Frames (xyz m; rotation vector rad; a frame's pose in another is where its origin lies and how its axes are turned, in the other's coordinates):
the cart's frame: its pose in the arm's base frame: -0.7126 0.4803 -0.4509 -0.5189 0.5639 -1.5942
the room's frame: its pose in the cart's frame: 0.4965 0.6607 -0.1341 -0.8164 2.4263 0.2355
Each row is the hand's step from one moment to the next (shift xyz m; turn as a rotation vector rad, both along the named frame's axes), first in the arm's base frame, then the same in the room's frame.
Working: the arm's base frame: its pose in the room's frame: -0.3051 -0.2488 -0.9490 1.2041 2.6625 -0.8237

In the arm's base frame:
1: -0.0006 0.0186 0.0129 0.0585 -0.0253 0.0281
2: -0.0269 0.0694 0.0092 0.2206 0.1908 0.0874
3: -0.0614 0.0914 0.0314 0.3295 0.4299 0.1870
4: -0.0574 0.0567 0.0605 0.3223 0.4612 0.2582
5: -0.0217 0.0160 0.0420 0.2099 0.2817 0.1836
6: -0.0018 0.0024 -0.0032 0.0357 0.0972 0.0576
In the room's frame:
1: 0.0123 0.0030 -0.0188 -0.0615 0.0107 -0.0308
2: 0.0673 0.0148 -0.0296 -0.0230 0.2045 -0.2244
3: 0.1040 -0.0077 -0.0473 0.0634 0.3545 -0.4457
4: 0.0726 -0.0388 -0.0582 0.0822 0.3298 -0.5174
5: 0.0212 -0.0275 -0.0359 0.0381 0.1968 -0.3420
6: 0.0033 0.0017 0.0022 0.0389 0.0464 -0.1018

